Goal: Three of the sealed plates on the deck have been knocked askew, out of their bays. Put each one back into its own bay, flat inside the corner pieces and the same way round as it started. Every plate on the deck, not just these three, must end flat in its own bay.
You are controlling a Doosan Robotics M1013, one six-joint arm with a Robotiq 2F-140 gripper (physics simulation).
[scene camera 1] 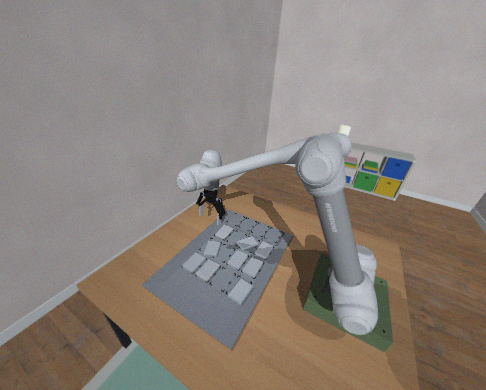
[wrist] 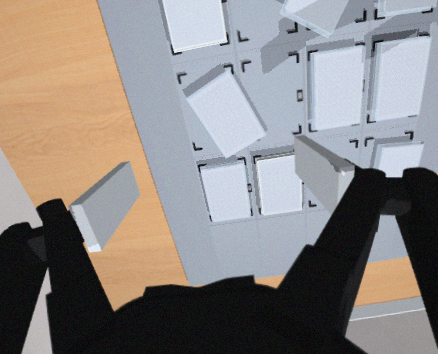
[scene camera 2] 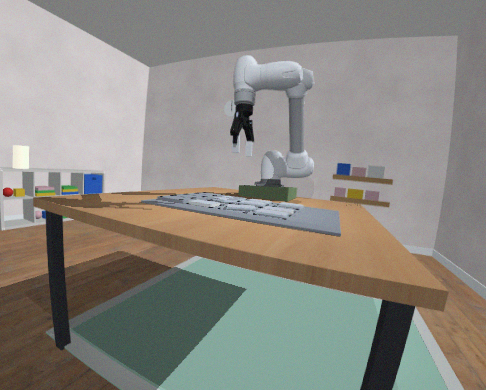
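Pixels of known places: gripper, between the fingertips: (scene camera 1: 210, 219) (wrist: 213, 166) (scene camera 2: 242, 154); arm's base, origin of its link: (scene camera 2: 270, 186).
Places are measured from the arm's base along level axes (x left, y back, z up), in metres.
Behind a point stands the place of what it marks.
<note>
My open gripper (scene camera 1: 210, 215) {x 0.104, y -0.801, z 0.166 m} (scene camera 2: 242, 150) {x 0.104, y -0.801, z 0.166 m} (wrist: 213, 166) {x 0.104, y -0.801, z 0.166 m} hangs high above the end of the grey deck (scene camera 1: 175, 295) {x 0.477, y -0.741, z -0.074 m} (scene camera 2: 320, 222) {x 0.456, y -0.802, z -0.075 m} (wrist: 150, 135) {x 0.125, y -0.928, z -0.075 m} in scene camera 1, holding nothing. White plates lie on the deck. One askew plate (scene camera 1: 212, 248) {x 0.119, y -0.777, z -0.059 m} (wrist: 227, 112) {x 0.103, y -0.783, z -0.059 m} is turned diagonally across its corner pieces. A second askew plate (scene camera 1: 247, 243) {x -0.051, y -0.609, z -0.059 m} (wrist: 320, 12) {x -0.022, y -0.628, z -0.058 m} is also turned, cut off by the wrist view's top. A third plate (scene camera 1: 241, 291) {x 0.276, y -0.459, z -0.059 m} (wrist: 400, 157) {x 0.231, y -0.467, z -0.060 m} sits shifted off its corner pieces, partly behind the right finger. Other plates, such as one (wrist: 225, 190) {x 0.252, y -0.807, z -0.060 m} beside another (wrist: 280, 185) {x 0.257, y -0.699, z -0.060 m}, sit squarely in bays.
The deck lies on a wooden table (scene camera 1: 280, 320) {x 0.289, y -0.225, z -0.085 m} (scene camera 2: 250, 245) {x 0.325, y -1.197, z -0.085 m} (wrist: 60, 100) {x 0.036, y -1.079, z -0.085 m}. The arm stands on a green base block (scene camera 1: 314, 295) {x 0.136, y -0.119, z 0.010 m} (scene camera 2: 267, 193) {x 0.029, y -0.149, z -0.044 m} beside the deck. Several plates stand close together around the askew ones. A blue bin (scene camera 1: 397, 168) stands in a shelf unit far behind.
</note>
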